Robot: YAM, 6 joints.
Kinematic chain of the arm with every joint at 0, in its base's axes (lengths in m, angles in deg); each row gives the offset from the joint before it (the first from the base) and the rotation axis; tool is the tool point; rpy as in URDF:
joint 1: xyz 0 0 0.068 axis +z
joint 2: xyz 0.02 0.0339 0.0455 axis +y
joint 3: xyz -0.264 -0.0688 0 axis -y
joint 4: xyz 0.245 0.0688 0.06 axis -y
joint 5: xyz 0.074 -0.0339 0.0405 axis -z
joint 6: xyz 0.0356 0 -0.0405 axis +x
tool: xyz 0 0 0 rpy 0 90 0
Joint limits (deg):
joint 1: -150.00..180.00
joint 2: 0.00..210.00
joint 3: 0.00..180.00
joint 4: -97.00..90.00
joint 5: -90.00..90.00
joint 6: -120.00..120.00
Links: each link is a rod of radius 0.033 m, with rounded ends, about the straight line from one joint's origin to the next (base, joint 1, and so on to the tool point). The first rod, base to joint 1, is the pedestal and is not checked.
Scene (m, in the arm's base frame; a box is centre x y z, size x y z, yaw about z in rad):
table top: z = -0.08
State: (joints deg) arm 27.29 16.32 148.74 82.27 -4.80 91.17
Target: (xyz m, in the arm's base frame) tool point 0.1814 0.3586 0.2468
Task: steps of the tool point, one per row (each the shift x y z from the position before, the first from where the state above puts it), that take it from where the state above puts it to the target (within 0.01 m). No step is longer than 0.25 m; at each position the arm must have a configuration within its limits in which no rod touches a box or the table.
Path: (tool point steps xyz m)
1: 0.0943 0.0048 0.1823
2: 0.1405 0.0583 0.1360
3: 0.1556 0.1068 0.0665
4: 0.1384 0.1365 -0.0130
5: 0.0959 0.1370 -0.0868
6: 0.0414 0.1063 -0.1404
7: -0.0097 0.0506 -0.1636

